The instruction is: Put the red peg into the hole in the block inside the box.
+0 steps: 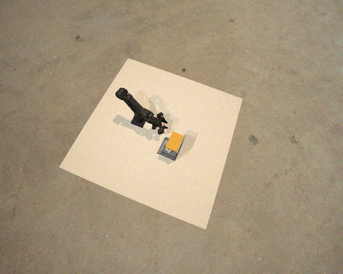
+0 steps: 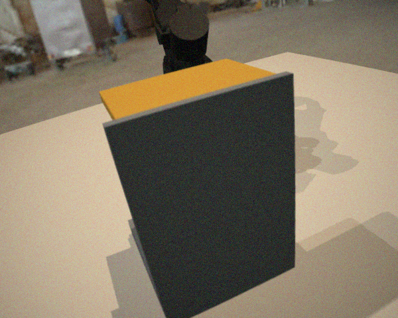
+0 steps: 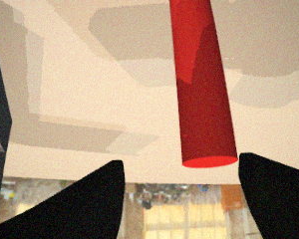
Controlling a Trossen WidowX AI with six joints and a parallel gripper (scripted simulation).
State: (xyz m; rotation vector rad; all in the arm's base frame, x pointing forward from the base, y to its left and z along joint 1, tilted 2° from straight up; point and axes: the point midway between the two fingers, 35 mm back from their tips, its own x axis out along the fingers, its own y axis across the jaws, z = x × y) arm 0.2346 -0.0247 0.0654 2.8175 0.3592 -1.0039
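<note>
Right now the red peg is 30 mm behind my gripper tip and 30 mm below it. Also, from my gripper tip: dark box wall 140 mm ahead, 200 mm to the right, 50 mm above; then orange roof 90 mm ahead, 190 mm to the right, 150 mm above.
</note>
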